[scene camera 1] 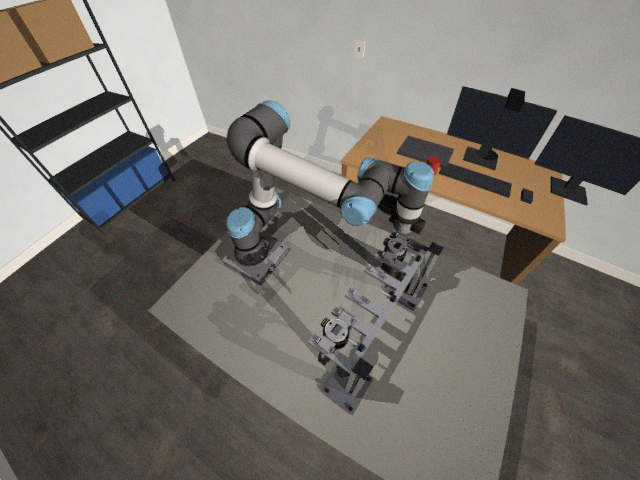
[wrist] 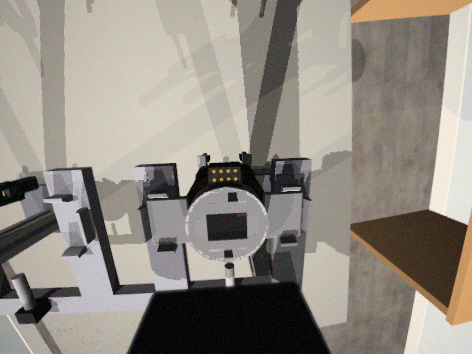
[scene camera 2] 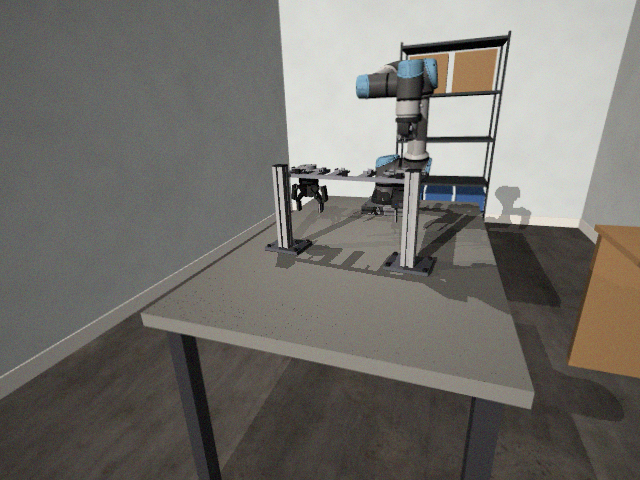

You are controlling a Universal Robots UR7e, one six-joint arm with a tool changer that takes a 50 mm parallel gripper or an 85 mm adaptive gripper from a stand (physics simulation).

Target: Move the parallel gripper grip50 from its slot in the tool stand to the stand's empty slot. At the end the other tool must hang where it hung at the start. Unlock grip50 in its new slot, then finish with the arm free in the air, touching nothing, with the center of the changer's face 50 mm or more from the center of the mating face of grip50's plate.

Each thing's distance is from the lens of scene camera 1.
adaptive gripper (scene camera 1: 336, 332): 0.78 m
